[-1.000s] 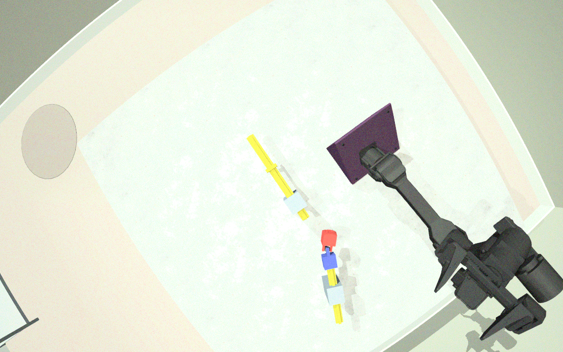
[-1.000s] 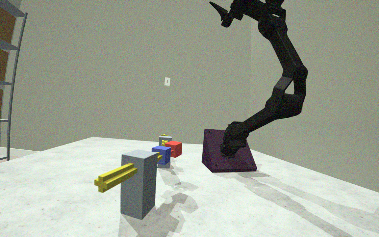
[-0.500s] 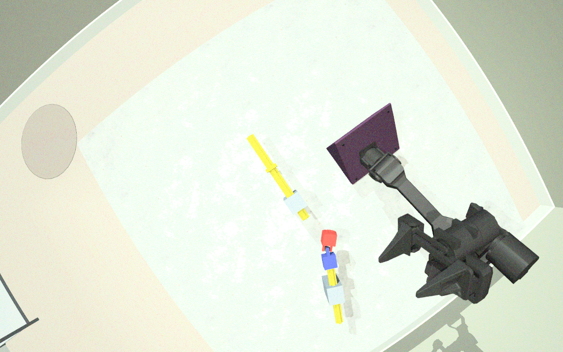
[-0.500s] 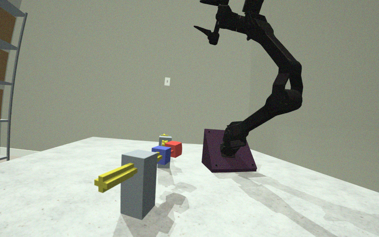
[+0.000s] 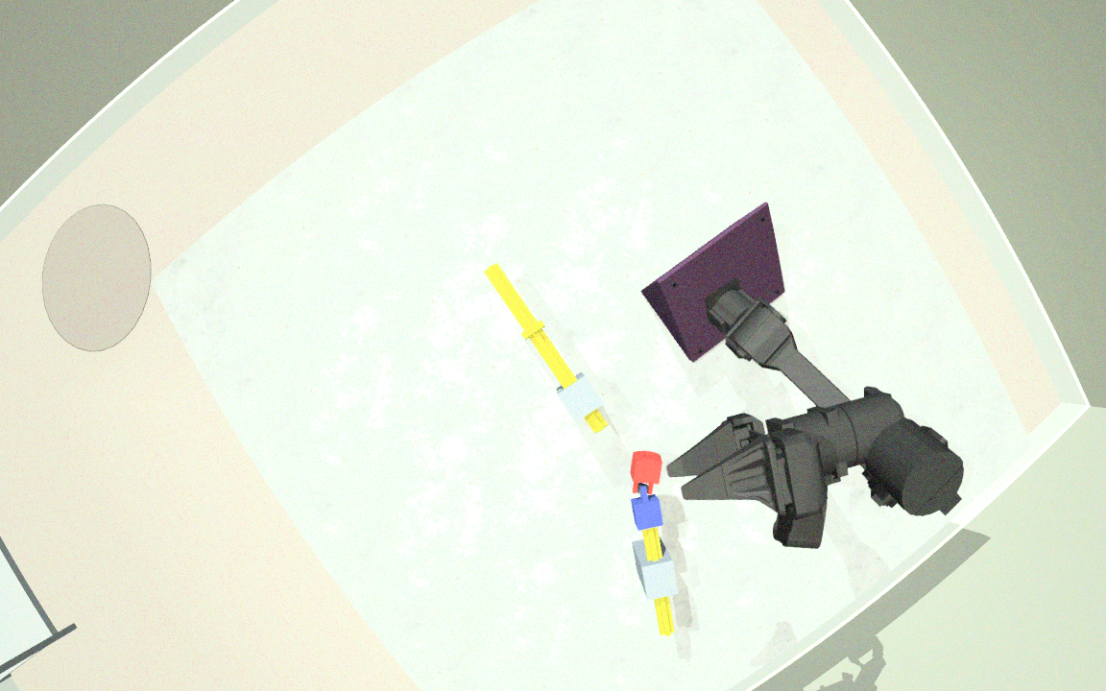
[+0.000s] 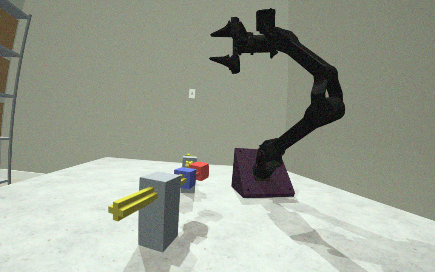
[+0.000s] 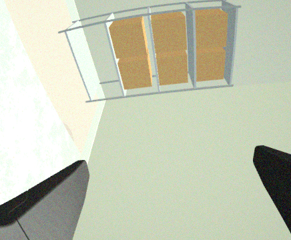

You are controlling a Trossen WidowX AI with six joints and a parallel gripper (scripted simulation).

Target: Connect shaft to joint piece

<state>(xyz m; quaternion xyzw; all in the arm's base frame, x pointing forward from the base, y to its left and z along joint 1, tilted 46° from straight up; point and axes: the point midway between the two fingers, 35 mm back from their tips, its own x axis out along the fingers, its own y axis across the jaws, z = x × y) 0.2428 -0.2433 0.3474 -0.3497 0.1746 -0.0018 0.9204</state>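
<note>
Right now my gripper tip is 400 mm above the red joint piece, 90 mm to the right of it and 10 mm short of it.
</note>
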